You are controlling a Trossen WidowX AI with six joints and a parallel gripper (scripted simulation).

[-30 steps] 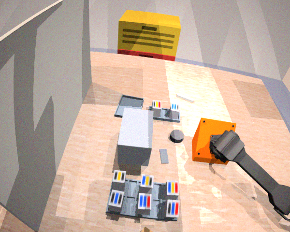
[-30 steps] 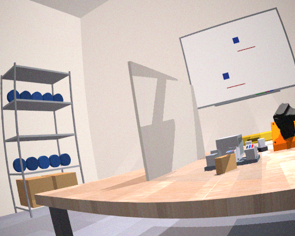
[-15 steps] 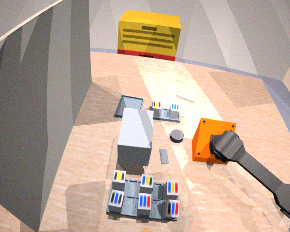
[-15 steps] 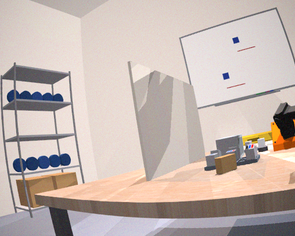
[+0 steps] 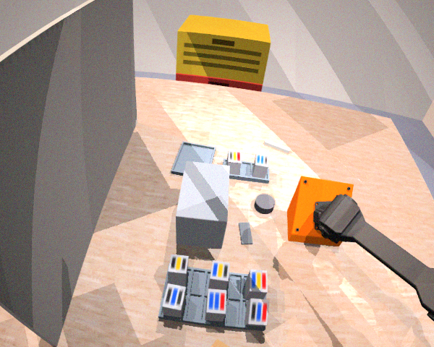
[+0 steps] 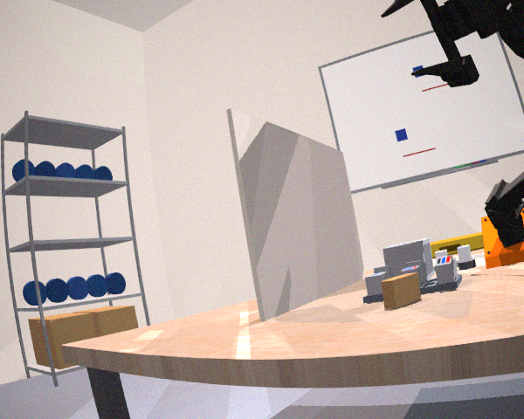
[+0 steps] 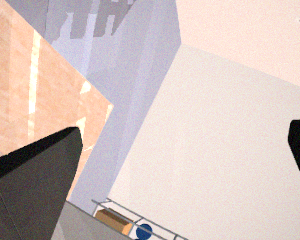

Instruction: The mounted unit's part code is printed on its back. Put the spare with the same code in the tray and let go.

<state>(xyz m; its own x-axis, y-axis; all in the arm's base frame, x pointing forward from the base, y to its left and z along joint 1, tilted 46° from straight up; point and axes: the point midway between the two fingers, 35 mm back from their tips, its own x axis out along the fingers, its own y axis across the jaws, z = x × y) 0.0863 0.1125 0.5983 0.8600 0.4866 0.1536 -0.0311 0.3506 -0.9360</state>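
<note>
My gripper tip is now 90 mm short of the grey spare block, 380 mm to the left of it and 330 mm above it. Also, from my gripper tip: grey mounted unit 130 mm ahead, 540 mm to the right, 330 mm below; red-yellow-blue spare 20 mm ahead, 370 mm to the right, 340 mm below; cardboard block 100 mm ahead, 210 mm to the right, 350 mm below.
</note>
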